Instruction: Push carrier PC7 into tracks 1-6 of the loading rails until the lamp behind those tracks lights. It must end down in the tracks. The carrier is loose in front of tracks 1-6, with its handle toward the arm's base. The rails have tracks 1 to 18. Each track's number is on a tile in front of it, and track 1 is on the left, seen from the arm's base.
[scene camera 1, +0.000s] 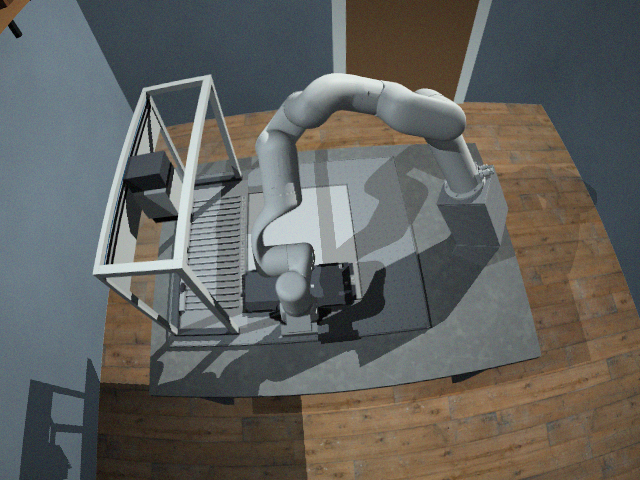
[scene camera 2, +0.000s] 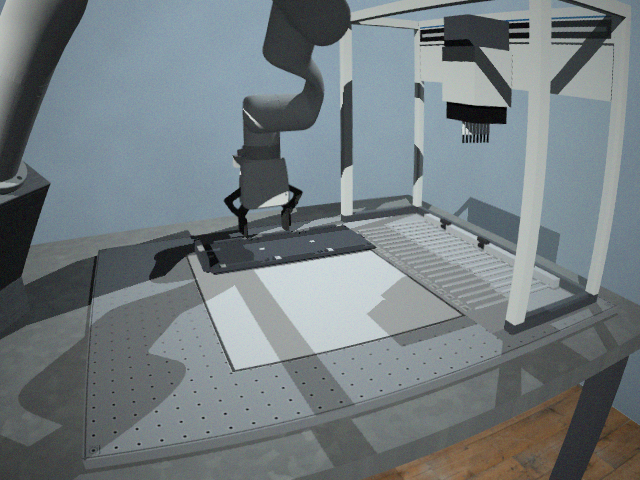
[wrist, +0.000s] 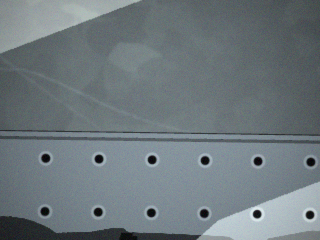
Labels:
carrier PC7: scene camera 1; scene camera 2; not seen in the wrist view (out of frame)
same spot on carrier PC7: (scene camera 1: 333, 284) = (scene camera 2: 230, 253)

